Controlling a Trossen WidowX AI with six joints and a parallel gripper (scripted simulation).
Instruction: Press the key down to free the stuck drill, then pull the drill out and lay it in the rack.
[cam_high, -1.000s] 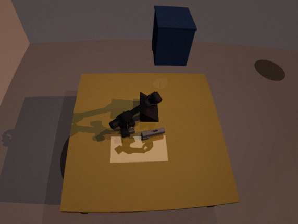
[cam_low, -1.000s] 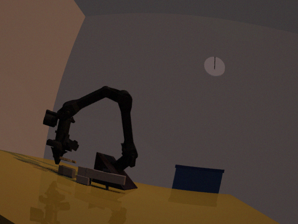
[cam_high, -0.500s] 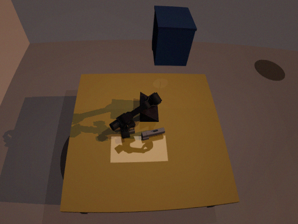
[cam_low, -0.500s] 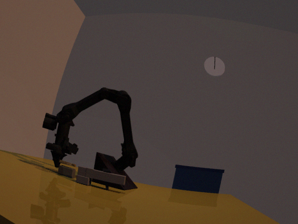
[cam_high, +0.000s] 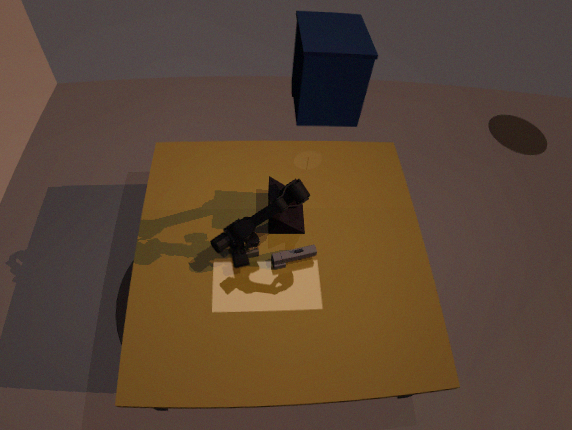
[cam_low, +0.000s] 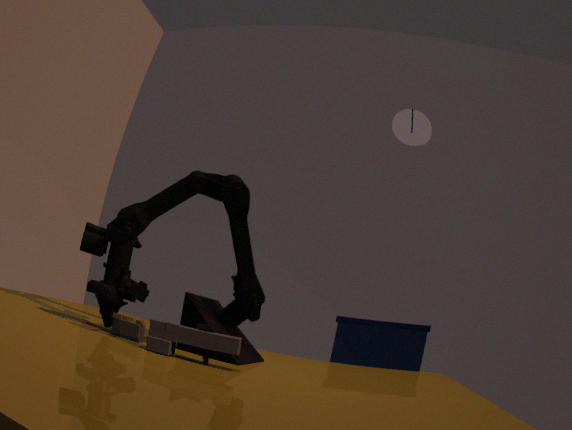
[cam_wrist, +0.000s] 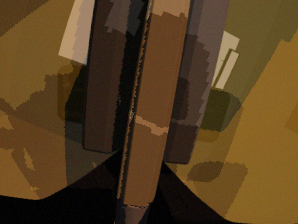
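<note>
Right now my gripper tip is 1 cm past the drill stub, 4 cm to the right of it and 3 cm below it. From my gripper tip the other things lie so: grey housing: 3 cm ahead, 23 cm to the left, 3 cm above; then dark key: 3 cm ahead, 26 cm to the left, 4 cm above; then dark block: 1 cm behind, 5 cm to the left, 1 cm above.
</note>
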